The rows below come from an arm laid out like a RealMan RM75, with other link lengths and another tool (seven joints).
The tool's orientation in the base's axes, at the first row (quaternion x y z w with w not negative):
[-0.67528, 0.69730, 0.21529, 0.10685]
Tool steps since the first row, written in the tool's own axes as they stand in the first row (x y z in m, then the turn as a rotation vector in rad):
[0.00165, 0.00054, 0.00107, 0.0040, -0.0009, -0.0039]
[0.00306, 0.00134, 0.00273, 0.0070, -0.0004, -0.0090]
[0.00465, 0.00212, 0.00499, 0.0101, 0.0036, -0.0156]
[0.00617, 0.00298, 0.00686, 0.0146, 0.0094, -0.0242]
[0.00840, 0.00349, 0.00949, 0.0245, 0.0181, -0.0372]
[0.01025, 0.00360, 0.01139, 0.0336, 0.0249, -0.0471]
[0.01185, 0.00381, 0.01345, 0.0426, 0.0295, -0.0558]
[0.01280, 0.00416, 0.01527, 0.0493, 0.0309, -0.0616]
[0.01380, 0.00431, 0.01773, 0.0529, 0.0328, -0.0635]
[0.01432, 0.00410, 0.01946, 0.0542, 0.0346, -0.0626]
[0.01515, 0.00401, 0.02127, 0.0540, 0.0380, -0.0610]
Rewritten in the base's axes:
[-0.00079, -0.00100, -0.00159, 0.0012, -0.0053, 0.0015]
[-0.00191, -0.00153, -0.00355, 0.0012, -0.0103, 0.0048]
[-0.00310, -0.00196, -0.00613, -0.0020, -0.0160, 0.0099]
[-0.00432, -0.00249, -0.00832, -0.0068, -0.0239, 0.0164]
[-0.00534, -0.00332, -0.01154, -0.0142, -0.0386, 0.0250]
[-0.00584, -0.00413, -0.01402, -0.0201, -0.0512, 0.0308]
[-0.00644, -0.00465, -0.01651, -0.0240, -0.0631, 0.0352]
[-0.00711, -0.00470, -0.01849, -0.0250, -0.0717, 0.0376]
[-0.00767, -0.00450, -0.02108, -0.0268, -0.0758, 0.0380]
[-0.00774, -0.00420, -0.02287, -0.0288, -0.0765, 0.0369]
[-0.00796, -0.00413, -0.02485, -0.0324, -0.0757, 0.0361]

